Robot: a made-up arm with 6 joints.
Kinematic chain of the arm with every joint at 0, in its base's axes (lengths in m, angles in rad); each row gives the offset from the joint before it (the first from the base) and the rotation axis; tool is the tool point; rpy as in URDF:
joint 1: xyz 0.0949 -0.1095 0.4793 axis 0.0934 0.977 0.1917
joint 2: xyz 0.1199 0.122 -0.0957 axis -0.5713 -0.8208 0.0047
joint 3: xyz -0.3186 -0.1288 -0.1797 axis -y
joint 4: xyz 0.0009 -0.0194 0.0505 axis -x
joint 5: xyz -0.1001 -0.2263 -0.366 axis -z
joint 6: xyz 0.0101 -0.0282 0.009 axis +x
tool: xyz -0.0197 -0.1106 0.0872 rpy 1.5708 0 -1.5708
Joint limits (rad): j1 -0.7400..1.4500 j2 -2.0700..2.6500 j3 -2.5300..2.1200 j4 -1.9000..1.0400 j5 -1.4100..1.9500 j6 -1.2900..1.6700
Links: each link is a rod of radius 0.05 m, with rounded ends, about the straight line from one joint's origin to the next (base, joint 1, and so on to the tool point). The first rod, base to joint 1, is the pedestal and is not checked.
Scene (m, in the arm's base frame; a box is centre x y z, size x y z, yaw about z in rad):
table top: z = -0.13
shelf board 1: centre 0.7 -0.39 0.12 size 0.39 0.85 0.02 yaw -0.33
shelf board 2: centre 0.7 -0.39 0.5 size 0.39 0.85 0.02 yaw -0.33
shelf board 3: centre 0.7 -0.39 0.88 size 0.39 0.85 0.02 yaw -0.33
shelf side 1: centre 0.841 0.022 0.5 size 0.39 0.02 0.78 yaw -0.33
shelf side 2: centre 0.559 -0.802 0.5 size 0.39 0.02 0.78 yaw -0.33
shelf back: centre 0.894 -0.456 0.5 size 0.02 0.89 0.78 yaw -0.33
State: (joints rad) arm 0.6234 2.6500 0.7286 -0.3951 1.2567 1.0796
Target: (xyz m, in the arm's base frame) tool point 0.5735 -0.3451 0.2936
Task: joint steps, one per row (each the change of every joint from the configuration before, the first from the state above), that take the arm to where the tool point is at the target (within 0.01 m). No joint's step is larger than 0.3 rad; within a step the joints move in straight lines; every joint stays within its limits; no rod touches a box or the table.
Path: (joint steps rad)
1: -0.0363 -0.1052 0.2646 0.0761 0.0066 -0.2023
2: -0.0363 -0.1052 0.2645 0.0761 0.0065 -0.2022
3: -0.0363 -0.1052 0.2646 0.0761 0.0066 -0.2023
4: -0.0363 -0.1052 0.2646 0.0761 0.0066 -0.2023
5: 0.2539 -0.1182 0.0070 -0.0133 0.1261 0.0263
6: 0.2540 -0.1182 0.0071 -0.0134 0.1262 0.0263
7: 0.2539 -0.1182 0.0070 -0.0133 0.1261 0.0263
8: -0.0630 0.1134 -0.2334 -0.0805 -0.0741 0.1673
9: -0.0629 0.1134 -0.2334 -0.0805 -0.0741 0.1673
10: -0.0630 0.1135 -0.2335 -0.0805 -0.0741 0.1673

